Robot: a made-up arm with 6 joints. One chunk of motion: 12 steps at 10 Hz.
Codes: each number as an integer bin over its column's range. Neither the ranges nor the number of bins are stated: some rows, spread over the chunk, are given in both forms.
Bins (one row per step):
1: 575 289 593 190 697 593
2: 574 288 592 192 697 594
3: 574 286 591 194 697 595
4: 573 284 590 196 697 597
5: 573 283 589 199 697 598
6: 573 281 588 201 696 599
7: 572 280 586 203 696 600
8: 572 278 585 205 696 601
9: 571 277 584 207 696 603
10: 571 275 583 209 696 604
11: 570 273 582 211 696 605
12: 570 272 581 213 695 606
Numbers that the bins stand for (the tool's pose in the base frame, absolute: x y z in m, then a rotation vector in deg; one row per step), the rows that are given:
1: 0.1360 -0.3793 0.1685 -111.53 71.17 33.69
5: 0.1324 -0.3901 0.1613 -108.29 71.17 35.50
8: 0.1306 -0.3991 0.1541 -106.13 70.81 36.58
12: 0.1270 -0.4099 0.1468 -103.24 70.45 38.38
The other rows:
2: 0.1342 -0.3811 0.1667 -110.81 71.17 34.05
3: 0.1342 -0.3847 0.1649 -110.09 71.17 34.41
4: 0.1324 -0.3883 0.1631 -109.37 71.17 35.14
6: 0.1324 -0.3937 0.1595 -107.57 70.81 35.86
7: 0.1306 -0.3955 0.1559 -106.85 70.81 36.22
9: 0.1288 -0.4009 0.1523 -105.41 70.81 37.30
10: 0.1288 -0.4045 0.1505 -104.68 70.81 37.66
11: 0.1270 -0.4081 0.1486 -103.96 70.81 38.02

